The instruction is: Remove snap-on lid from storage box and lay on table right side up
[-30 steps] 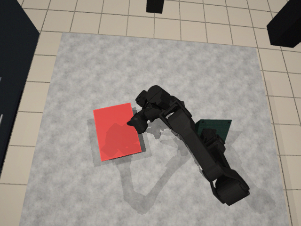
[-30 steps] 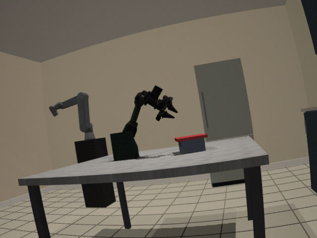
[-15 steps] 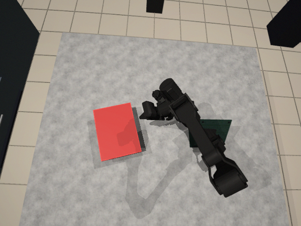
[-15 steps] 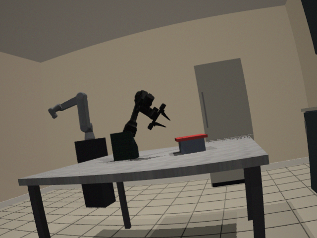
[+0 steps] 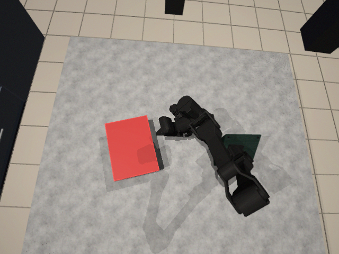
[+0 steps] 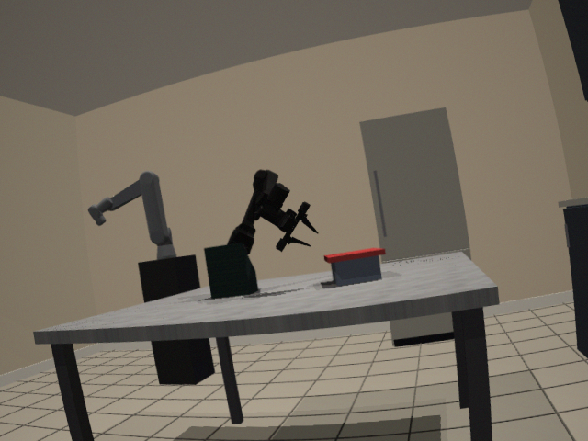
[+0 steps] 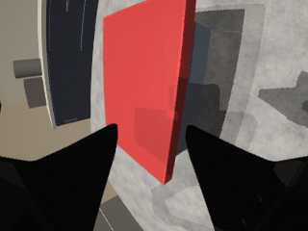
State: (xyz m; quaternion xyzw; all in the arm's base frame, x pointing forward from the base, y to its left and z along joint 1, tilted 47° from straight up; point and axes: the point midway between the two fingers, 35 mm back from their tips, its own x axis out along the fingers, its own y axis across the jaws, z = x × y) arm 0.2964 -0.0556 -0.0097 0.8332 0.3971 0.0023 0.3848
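Now: the red lid 120 mm ahead of my gripper tip, 70 mm below it and 40 mm to the left of it. The rest, counted from my gripper tip: grey-blue storage box (120 mm ahead, 110 mm below, 40 mm to the left).
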